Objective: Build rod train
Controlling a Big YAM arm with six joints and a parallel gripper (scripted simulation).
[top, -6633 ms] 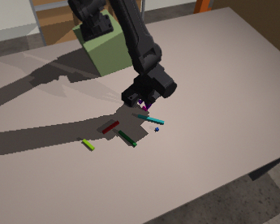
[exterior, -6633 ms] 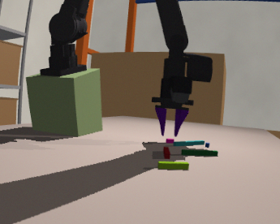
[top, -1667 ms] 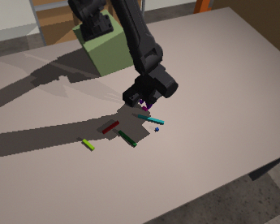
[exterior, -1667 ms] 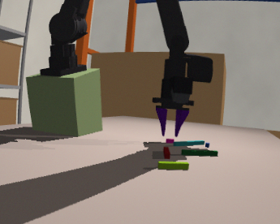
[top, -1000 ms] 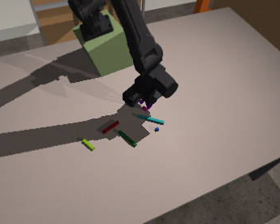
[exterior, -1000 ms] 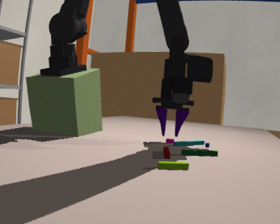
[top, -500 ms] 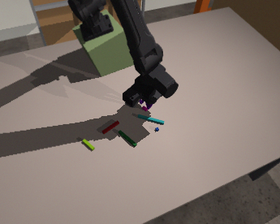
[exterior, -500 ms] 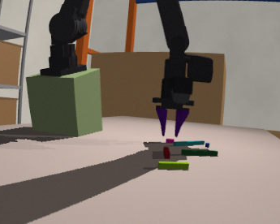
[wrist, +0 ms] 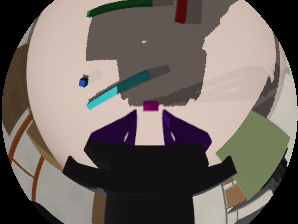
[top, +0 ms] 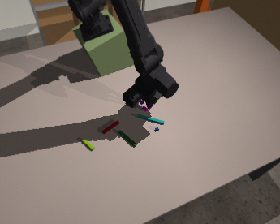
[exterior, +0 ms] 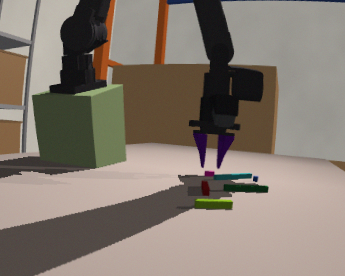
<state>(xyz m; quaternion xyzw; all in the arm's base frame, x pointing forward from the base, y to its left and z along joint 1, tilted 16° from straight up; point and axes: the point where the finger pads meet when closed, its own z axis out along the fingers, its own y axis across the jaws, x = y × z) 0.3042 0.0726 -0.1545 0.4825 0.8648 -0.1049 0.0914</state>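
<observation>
My hand is 2 cm above the magenta rod. Also, from my hand: turquoise rod 5 cm ahead, 2 cm below; then blue rod 10 cm ahead, 1 cm to the left, 2 cm below; then green rod 11 cm ahead, 10 cm to the right, 2 cm below.
</observation>
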